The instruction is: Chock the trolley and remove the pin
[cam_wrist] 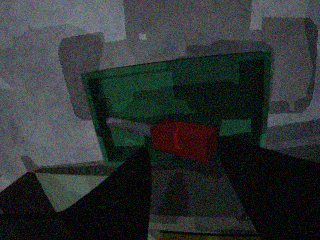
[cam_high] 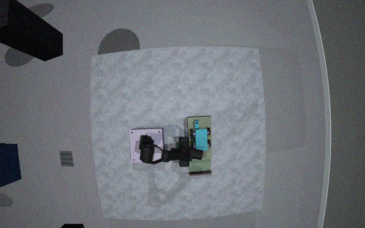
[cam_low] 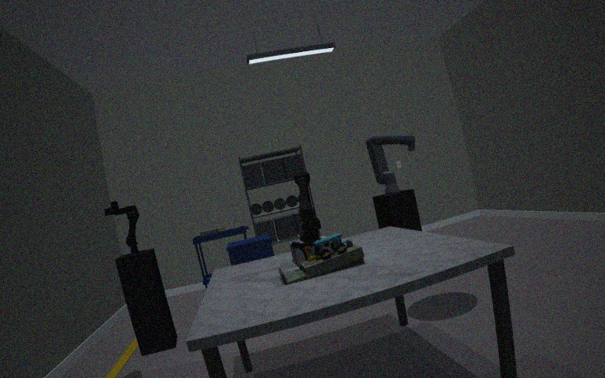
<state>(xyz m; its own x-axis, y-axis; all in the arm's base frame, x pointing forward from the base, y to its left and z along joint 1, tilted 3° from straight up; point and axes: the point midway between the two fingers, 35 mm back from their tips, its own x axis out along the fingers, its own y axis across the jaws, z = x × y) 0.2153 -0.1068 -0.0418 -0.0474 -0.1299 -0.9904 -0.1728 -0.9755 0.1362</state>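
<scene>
Now: the green tray 1 cm behind my gripper tip and 5 cm below it. Also, from my gripper tip: trolley: 12 cm ahead, 8 cm to the left, 7 cm above; yellow chock: 6 cm ahead, 4 cm above; red-headed stop pin: 1 cm behind, 1 cm to the right, 2 cm below.
</scene>
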